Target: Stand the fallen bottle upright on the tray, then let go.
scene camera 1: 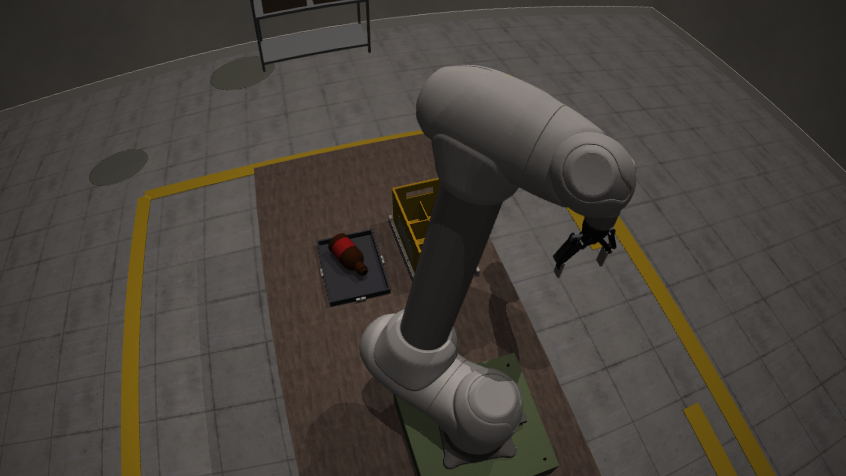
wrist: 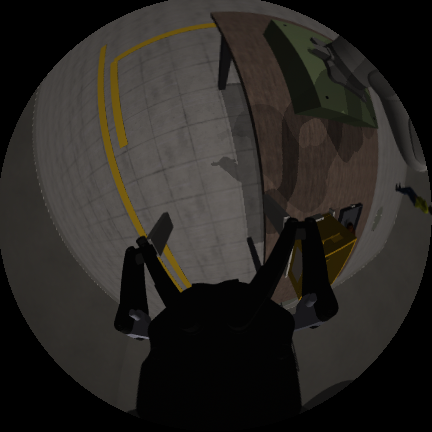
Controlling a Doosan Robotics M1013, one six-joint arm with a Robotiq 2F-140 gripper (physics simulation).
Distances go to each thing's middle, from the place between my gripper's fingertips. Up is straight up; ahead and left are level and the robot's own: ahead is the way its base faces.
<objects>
My hand is 65 cm to the right of the brown bottle (scene camera 1: 347, 253), 26 cm short of it and 14 cm above it.
</objects>
